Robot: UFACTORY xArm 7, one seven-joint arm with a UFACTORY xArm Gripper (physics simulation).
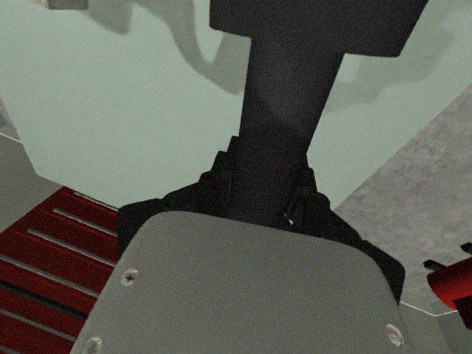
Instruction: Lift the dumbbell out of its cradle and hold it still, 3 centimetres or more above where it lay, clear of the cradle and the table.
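The dark dumbbell runs from the top edge down between the fingers. One wide end block shows at the top, and the other end is hidden behind the grey gripper housing. My gripper is shut on the dumbbell's handle, with one black finger on each side. The dumbbell hangs above the pale green table top, and shadows lie on the table apart from it. A grey block is cut off at the top left edge; I cannot tell whether it is part of the cradle. The height above the cradle cannot be read here.
A dark red slatted object is at the lower left, beyond the table edge. A red cylinder with black prongs is at the lower right. Mottled grey floor shows at the right.
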